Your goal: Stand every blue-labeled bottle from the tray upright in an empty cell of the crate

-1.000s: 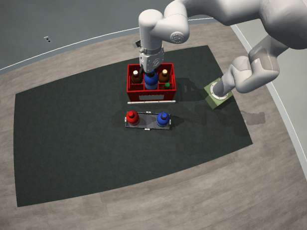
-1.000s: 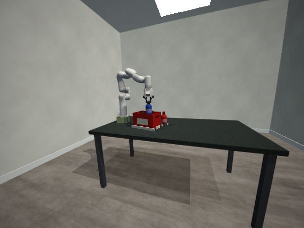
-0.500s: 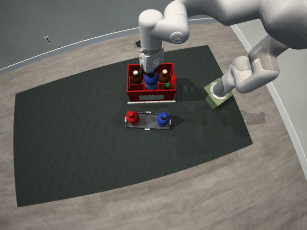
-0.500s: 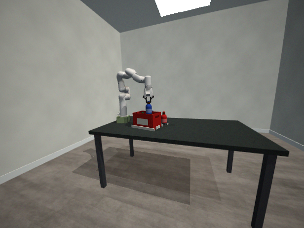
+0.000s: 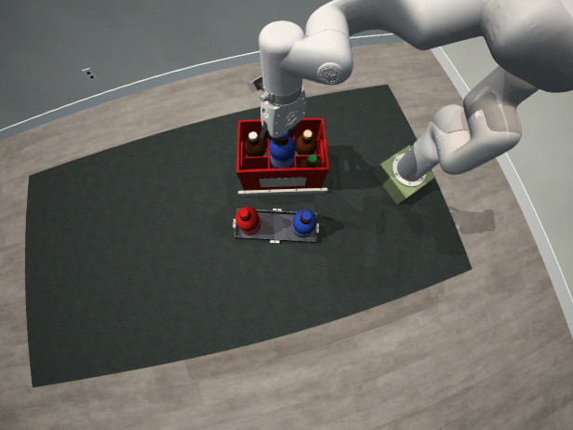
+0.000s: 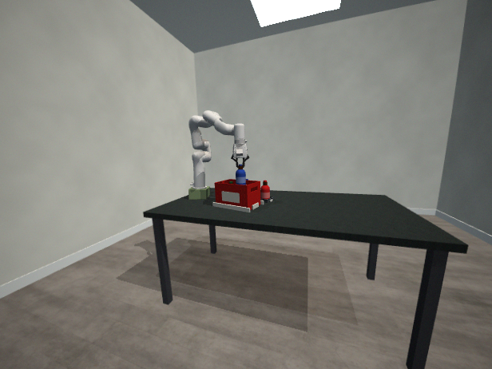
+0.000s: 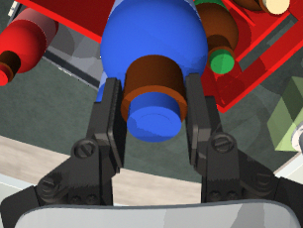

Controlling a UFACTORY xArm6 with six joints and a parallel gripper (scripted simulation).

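Right now my hand is 1 cm past the crate, 4 cm to the left of it and 21 cm above it. Also, from my hand: grey tray (8 cm ahead, 15 cm to the left, 28 cm below); red-labeled bottle (16 cm ahead, 12 cm to the left, 21 cm below).
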